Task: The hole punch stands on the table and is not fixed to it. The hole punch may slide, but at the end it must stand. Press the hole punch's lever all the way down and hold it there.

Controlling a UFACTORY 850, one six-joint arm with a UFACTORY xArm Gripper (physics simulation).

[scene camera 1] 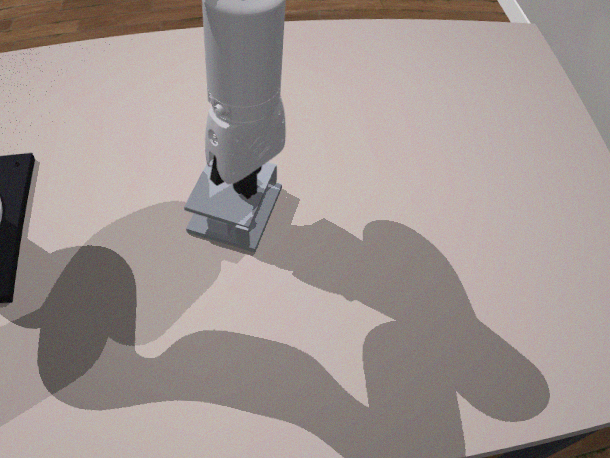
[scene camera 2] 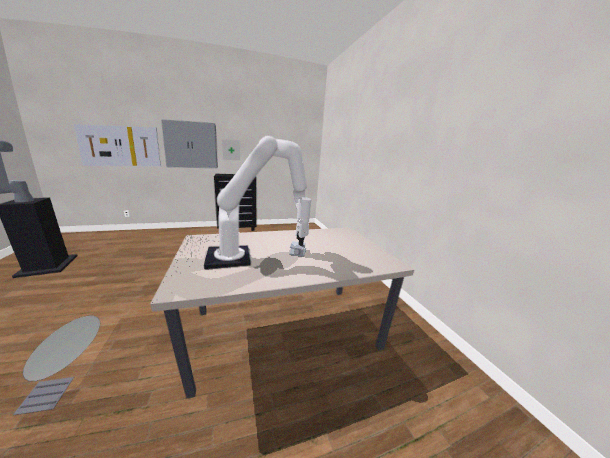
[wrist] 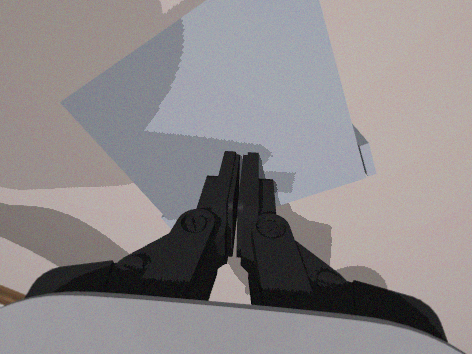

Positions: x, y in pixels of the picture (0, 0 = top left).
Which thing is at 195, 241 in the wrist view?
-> The gripper.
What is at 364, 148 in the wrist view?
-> A grey-blue hole punch.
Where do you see a grey-blue hole punch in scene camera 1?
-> At 238, 236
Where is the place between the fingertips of the gripper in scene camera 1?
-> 245, 190
